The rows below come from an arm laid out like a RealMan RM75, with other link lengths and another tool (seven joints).
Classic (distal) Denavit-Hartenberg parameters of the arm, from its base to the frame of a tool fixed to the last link. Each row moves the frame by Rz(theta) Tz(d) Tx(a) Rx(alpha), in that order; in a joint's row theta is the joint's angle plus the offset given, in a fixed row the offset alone. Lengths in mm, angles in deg.
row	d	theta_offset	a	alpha
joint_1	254.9	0	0	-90
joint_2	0	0	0	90
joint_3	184.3	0	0	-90
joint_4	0	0	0	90
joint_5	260.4	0	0	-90
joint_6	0	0	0	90
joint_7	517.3	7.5	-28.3	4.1
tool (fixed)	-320.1	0	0	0
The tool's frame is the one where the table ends.
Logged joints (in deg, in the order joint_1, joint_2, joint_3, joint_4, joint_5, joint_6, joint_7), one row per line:
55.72, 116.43, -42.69, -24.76, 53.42, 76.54, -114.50
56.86, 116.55, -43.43, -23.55, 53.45, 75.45, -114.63
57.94, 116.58, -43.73, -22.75, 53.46, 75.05, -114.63
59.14, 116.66, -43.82, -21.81, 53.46, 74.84, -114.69
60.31, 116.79, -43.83, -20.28, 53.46, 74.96, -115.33
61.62, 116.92, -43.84, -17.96, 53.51, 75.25, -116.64
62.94, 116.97, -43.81, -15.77, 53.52, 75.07, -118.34
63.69, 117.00, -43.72, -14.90, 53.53, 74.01, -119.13
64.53, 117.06, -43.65, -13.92, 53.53, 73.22, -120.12
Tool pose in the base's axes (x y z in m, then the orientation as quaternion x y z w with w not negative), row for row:
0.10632, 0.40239, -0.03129, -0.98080, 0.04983, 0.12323, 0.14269
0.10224, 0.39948, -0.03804, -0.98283, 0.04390, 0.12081, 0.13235
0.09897, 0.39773, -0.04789, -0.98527, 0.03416, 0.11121, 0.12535
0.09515, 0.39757, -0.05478, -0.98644, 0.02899, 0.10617, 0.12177
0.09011, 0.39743, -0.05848, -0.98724, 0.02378, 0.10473, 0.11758
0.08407, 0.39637, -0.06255, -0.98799, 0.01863, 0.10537, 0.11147
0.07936, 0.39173, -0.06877, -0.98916, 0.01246, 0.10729, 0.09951
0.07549, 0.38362, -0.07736, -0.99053, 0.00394, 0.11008, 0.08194
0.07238, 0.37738, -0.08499, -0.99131, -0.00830, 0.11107, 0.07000
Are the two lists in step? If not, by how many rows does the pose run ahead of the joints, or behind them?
The pose runs 2 rows behind the joints: the pose in row i belongs to the joints in row i - 2.
